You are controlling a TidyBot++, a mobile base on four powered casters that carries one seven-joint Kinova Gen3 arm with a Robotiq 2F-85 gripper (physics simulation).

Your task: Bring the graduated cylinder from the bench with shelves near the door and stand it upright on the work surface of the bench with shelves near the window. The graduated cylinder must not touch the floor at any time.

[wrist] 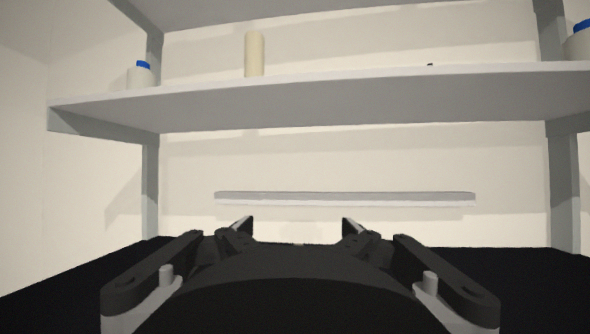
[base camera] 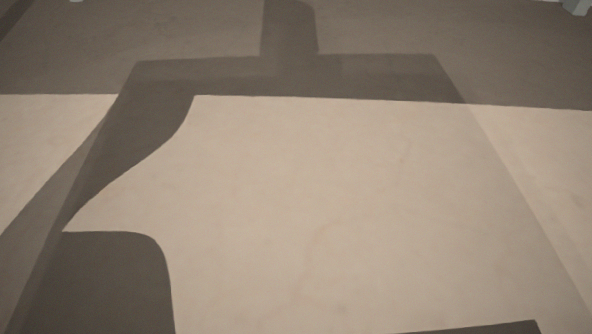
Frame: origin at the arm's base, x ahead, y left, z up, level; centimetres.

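Seen in the pictures: gripper, fingertip midpoint: (wrist: pixel 297 226).
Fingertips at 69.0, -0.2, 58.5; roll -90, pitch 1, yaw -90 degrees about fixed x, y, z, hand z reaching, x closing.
Note:
Offsets run from my fingertips to a thing's top centre, as dx, dy, dz. Level surfaces: height alone.
My gripper (wrist: pixel 297 226) is open, with its two fingers wide apart and low over the black work surface @[dz -21.9] (wrist: pixel 525 270) of a bench with shelves. The graduated cylinder cannot be made out in either view. A very faint patch shows on the pale wall behind the gap between the fingertips, too dim to identify. Neither the door nor the window shows, so I cannot tell from the views which bench this is.
A grey shelf @[dz +21.9] (wrist: pixel 350 102) crosses above the fingers, between uprights (wrist: pixel 150 195) (wrist: pixel 564 200). It bears a blue-capped bottle @[+33.4, +51.0, +41.6] (wrist: pixel 140 78), a cream cylinder @[+25.8, +11.3, +41.6] (wrist: pixel 254 54) and another blue-capped bottle @[+19.4, -72.7, +41.6] (wrist: pixel 580 46). A grey rail (wrist: pixel 345 198) runs behind. The base camera shows shadowed floor @[dz -98.1] (base camera: pixel 325 200).

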